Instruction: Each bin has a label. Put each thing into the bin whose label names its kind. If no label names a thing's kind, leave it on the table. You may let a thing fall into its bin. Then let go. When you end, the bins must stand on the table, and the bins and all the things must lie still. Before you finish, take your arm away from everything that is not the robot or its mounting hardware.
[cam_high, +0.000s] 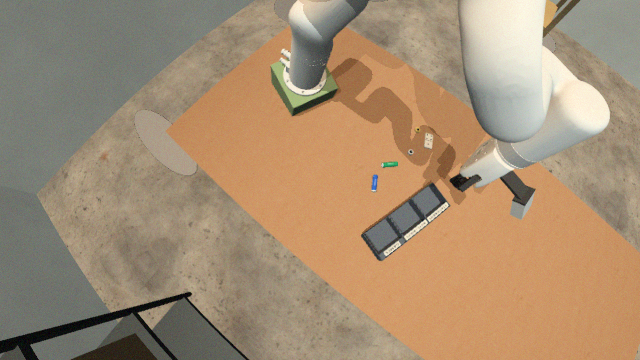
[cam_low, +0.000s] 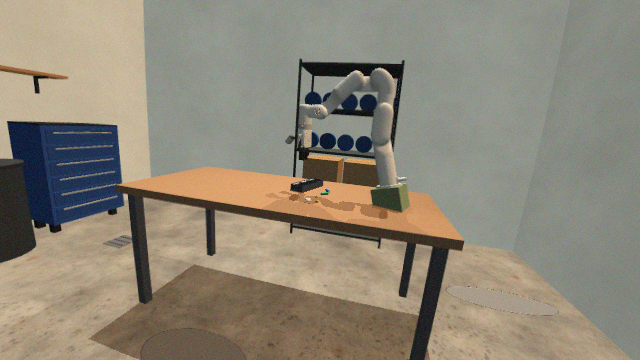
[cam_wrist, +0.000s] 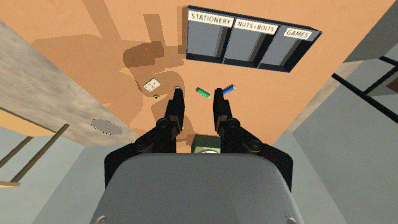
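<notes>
The white domino is 70 mm behind my hand, 170 mm to the left of it and 200 mm below it. Also, from my hand: dark three-part bin 20 mm behind, 100 mm to the right, 190 mm below; then green battery 140 mm behind, 20 mm to the left, 200 mm below; then metal nut 100 mm behind, 100 mm to the left, 200 mm below.
</notes>
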